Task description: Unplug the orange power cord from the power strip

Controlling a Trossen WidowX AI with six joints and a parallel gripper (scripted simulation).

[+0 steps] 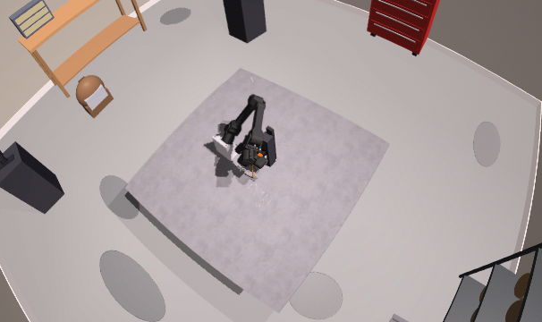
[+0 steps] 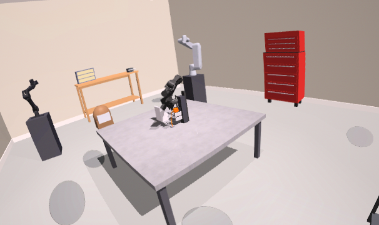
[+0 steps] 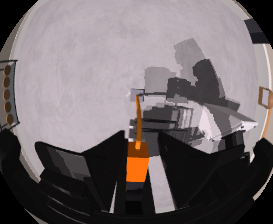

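Now: the orange plug 1 cm behind my gripper tip, 7 cm to the left of it and 1 cm below it.
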